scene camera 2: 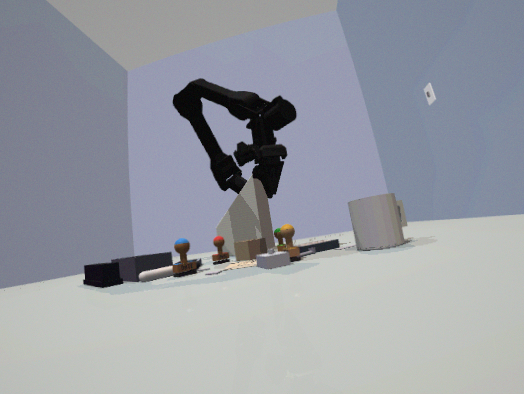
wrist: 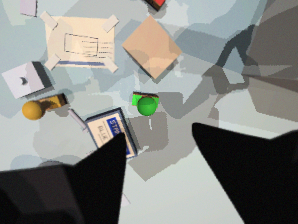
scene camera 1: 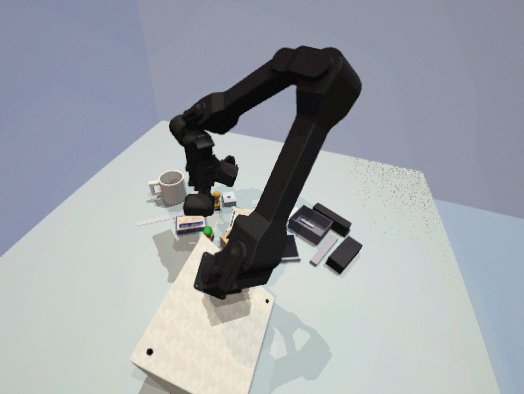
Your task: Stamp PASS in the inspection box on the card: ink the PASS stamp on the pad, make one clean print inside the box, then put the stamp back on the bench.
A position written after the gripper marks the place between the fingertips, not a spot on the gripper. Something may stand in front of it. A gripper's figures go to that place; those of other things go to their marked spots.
Labels:
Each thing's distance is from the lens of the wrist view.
gripper (wrist: pixel 159 133): 0.12 m
cardboard box (wrist: pixel 149 44): 0.20 m

